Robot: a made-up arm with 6 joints.
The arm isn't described. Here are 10 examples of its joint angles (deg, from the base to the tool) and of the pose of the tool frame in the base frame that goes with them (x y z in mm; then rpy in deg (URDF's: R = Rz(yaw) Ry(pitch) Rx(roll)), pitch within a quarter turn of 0, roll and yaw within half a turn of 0).
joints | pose
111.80 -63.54 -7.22 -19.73 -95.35 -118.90 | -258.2 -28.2 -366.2 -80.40 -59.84 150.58
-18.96 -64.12 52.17 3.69 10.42 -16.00 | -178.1 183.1 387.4 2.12 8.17 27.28
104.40 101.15 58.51 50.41 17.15 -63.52 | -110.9 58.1 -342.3 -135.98 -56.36 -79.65
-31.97 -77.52 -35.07 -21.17 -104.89 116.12 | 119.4 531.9 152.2 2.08 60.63 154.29
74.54 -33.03 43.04 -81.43 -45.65 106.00 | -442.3 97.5 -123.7 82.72 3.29 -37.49
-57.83 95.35 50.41 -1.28 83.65 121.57 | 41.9 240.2 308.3 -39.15 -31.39 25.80
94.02 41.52 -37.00 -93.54 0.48 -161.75 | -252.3 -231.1 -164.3 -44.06 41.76 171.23
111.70 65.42 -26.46 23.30 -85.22 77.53 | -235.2 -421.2 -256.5 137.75 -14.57 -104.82
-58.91 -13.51 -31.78 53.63 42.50 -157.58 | 57.8 600.4 131.9 -148.95 -18.37 -38.66
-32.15 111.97 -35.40 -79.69 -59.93 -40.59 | -341.5 170.2 422.1 3.08 -47.83 -152.19
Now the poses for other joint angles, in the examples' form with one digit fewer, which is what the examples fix.
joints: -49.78 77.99 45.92 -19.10 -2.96 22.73
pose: 36 382 247 56.8 -36.6 161.7
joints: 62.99 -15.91 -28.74 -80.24 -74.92 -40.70
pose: -346 185 -353 -3.8 74.7 -176.3
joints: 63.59 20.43 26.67 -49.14 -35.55 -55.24
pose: -444 272 -133 -70.9 48.4 88.2
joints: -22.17 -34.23 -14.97 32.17 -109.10 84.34
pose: -70 589 215 -41.0 16.3 93.1
